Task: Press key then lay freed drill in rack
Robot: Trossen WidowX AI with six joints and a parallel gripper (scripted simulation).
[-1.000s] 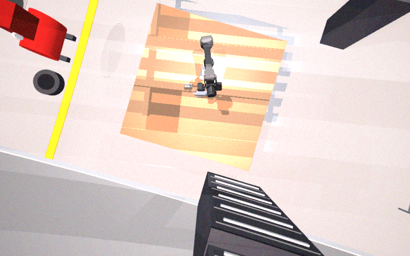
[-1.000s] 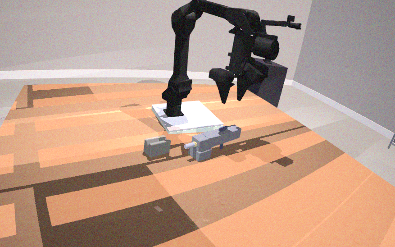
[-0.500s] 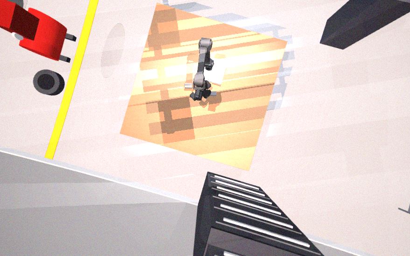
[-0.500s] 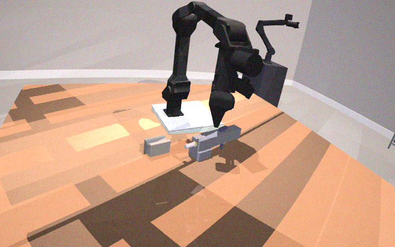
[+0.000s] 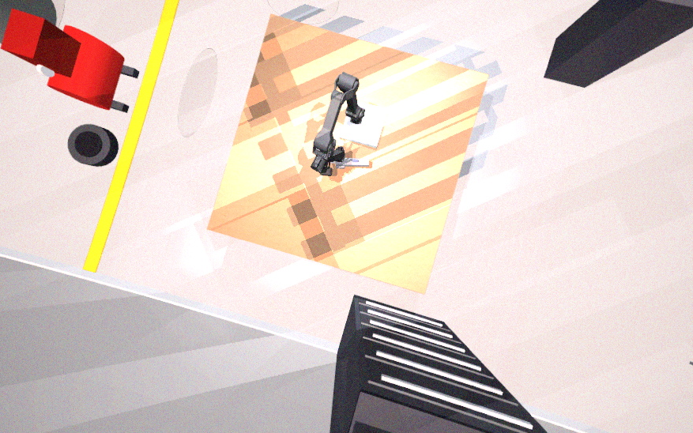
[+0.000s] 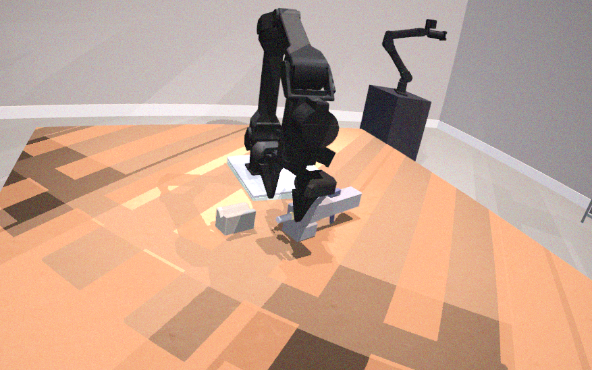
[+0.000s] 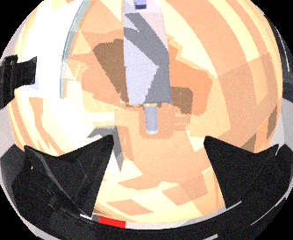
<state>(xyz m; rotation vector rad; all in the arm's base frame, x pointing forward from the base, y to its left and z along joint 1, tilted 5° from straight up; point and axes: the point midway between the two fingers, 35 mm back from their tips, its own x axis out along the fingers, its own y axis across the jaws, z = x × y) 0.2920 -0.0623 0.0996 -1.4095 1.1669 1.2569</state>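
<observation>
Right now my gripper tip is 60 mm to the right of the pale yellow drill, 20 mm past it and 20 mm above it. From my gripper tip the other things lie so: grey housing block: 110 mm to the left, 40 mm behind, 30 mm below; then blue key: 140 mm to the left, 50 mm behind, 20 mm below; then grey rack: 70 mm to the right, 70 mm behind, 60 mm below.
</observation>
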